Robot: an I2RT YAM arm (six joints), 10 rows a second.
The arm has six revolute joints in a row. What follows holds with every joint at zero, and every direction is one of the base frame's.
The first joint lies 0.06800 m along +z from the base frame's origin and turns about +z.
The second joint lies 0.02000 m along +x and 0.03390 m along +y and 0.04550 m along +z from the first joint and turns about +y.
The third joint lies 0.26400 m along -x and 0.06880 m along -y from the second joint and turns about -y.
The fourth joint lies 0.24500 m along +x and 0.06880 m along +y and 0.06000 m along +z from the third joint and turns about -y.
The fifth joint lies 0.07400 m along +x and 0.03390 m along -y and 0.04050 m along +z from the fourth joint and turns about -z.
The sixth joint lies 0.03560 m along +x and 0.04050 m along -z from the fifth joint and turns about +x.
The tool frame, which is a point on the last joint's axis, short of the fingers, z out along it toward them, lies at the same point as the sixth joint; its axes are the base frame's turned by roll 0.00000, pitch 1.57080 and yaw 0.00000 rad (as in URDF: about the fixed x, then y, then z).
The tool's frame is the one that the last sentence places.
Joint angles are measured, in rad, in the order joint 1, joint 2, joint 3, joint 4, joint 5, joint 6. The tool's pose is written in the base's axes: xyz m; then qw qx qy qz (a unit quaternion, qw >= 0). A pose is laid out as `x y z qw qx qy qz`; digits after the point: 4 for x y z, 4 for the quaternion.
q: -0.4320 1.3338 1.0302 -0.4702 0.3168 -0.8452
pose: 0.2559 -0.1302 0.2788 0.2210 -0.1268 0.9033 -0.3451
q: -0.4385 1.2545 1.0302 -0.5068 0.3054 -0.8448
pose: 0.2403 -0.1245 0.2963 0.2396 -0.1214 0.8965 -0.3524
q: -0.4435 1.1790 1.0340 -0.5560 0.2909 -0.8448
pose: 0.2241 -0.1177 0.3117 0.2544 -0.1190 0.8915 -0.3554
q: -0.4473 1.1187 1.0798 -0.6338 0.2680 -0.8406
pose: 0.2092 -0.1108 0.3339 0.2718 -0.1176 0.8869 -0.3545
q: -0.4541 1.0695 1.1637 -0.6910 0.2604 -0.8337
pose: 0.1946 -0.1052 0.3669 0.3022 -0.1056 0.8720 -0.3703
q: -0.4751 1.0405 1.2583 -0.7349 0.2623 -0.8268
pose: 0.1798 -0.1029 0.3992 0.3281 -0.0852 0.8553 -0.3920
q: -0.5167 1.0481 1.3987 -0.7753 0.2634 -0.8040
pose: 0.1662 -0.1051 0.4381 0.3568 -0.0488 0.8346 -0.4168
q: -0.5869 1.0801 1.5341 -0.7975 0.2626 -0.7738
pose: 0.1543 -0.1137 0.4712 0.3765 -0.0006 0.8140 -0.4423
